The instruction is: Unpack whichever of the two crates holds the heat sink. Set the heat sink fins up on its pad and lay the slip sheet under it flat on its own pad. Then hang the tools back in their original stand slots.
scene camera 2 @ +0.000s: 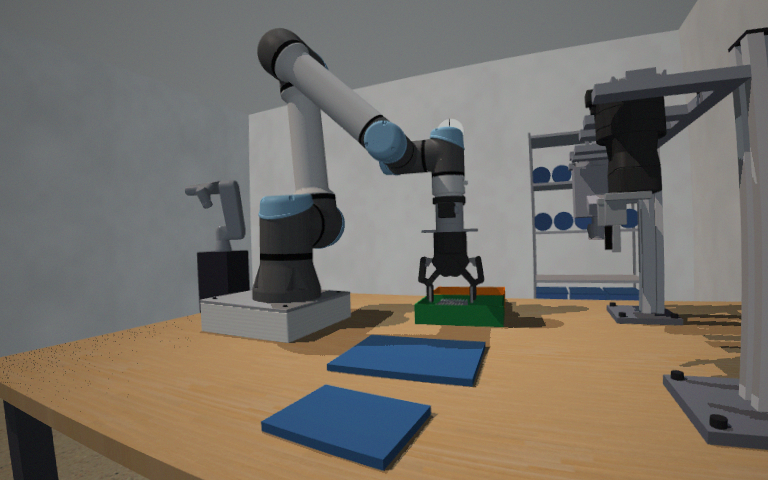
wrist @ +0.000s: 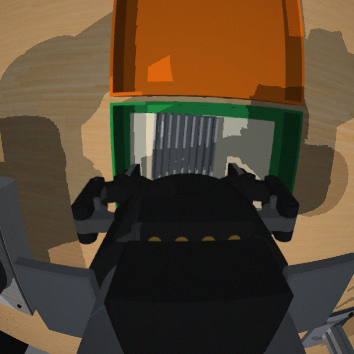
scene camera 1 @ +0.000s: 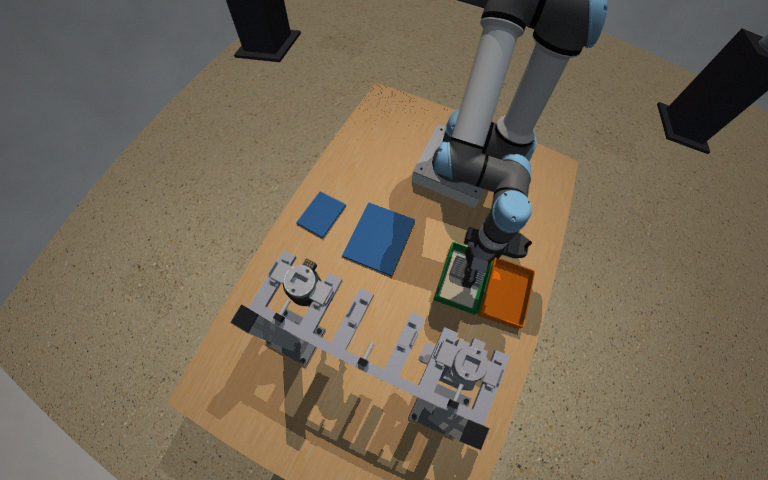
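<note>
The grey heat sink lies fins up on the pale slip sheet inside the green crate. My black adaptive gripper is open and points straight down, its fingertips lowered to about the crate's rim, one on each side of the heat sink. My gripper body hides part of the heat sink in the wrist view. The larger blue pad and the smaller blue pad are bare.
The empty orange crate stands right beside the green one. The tool stand runs along the table, with a black-bodied tool and another tool in its end slots; its middle slot is empty.
</note>
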